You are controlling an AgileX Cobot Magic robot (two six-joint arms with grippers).
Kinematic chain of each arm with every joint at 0, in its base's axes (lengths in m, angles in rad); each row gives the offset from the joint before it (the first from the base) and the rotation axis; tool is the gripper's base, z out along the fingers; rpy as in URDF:
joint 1: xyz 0 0 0.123 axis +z
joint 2: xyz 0 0 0 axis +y
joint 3: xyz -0.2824 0 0.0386 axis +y
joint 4: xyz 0.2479 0 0.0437 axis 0.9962 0 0.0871
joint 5: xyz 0 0 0 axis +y
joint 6: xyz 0.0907 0 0.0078 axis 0.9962 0 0.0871
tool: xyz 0 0 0 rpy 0 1.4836 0
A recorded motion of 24 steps. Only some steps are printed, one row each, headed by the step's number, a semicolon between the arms.
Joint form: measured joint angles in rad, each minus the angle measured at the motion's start. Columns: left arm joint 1, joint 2, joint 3, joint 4, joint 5, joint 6; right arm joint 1, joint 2, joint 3, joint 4, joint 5, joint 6.
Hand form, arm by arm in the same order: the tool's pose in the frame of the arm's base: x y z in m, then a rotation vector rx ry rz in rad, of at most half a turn. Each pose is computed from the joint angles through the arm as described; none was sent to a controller.
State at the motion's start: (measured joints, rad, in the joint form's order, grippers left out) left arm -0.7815 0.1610 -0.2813 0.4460 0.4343 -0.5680; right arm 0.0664 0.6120 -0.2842 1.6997 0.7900 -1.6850
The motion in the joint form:
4: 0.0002 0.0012 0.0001 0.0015 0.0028 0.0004; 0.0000 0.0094 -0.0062 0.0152 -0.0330 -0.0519
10: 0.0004 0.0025 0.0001 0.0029 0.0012 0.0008; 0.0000 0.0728 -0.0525 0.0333 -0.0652 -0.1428
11: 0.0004 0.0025 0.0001 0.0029 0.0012 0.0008; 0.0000 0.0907 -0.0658 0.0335 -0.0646 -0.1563
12: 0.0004 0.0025 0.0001 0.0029 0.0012 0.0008; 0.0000 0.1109 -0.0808 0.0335 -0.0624 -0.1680
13: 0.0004 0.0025 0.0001 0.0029 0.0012 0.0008; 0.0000 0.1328 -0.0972 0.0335 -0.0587 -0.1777
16: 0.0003 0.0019 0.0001 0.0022 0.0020 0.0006; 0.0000 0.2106 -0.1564 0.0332 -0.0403 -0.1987
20: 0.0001 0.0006 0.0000 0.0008 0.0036 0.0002; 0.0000 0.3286 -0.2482 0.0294 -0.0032 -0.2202
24: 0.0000 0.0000 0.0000 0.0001 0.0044 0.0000; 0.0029 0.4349 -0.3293 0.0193 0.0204 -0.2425
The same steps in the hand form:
4: 0.0518 -0.0278 0.2623 0.4183 1.7395 -0.5179; 0.1035 0.0690 0.2723 -0.5914 1.5918 0.6972
10: 0.0519 -0.0279 0.2624 0.4197 1.7385 -0.5165; 0.1177 0.0676 0.2799 -0.6196 1.5810 0.6182
11: 0.0519 -0.0279 0.2624 0.4197 1.7385 -0.5165; 0.1212 0.0679 0.2819 -0.6292 1.5797 0.6103
12: 0.0519 -0.0279 0.2624 0.4197 1.7385 -0.5165; 0.1251 0.0683 0.2842 -0.6385 1.5789 0.6053
13: 0.0519 -0.0279 0.2624 0.4197 1.7385 -0.5165; 0.1293 0.0688 0.2865 -0.6472 1.5785 0.6032
16: 0.0518 -0.0279 0.2623 0.4190 1.7391 -0.5172; 0.1447 0.0711 0.2946 -0.6713 1.5788 0.6101
20: 0.0517 -0.0277 0.2623 0.4176 1.7399 -0.5185; 0.1692 0.0751 0.3050 -0.7082 1.5769 0.6344
24: 0.0516 -0.0276 0.2622 0.4169 1.7404 -0.5192; 0.1927 0.0789 0.3103 -0.7462 1.5801 0.6459

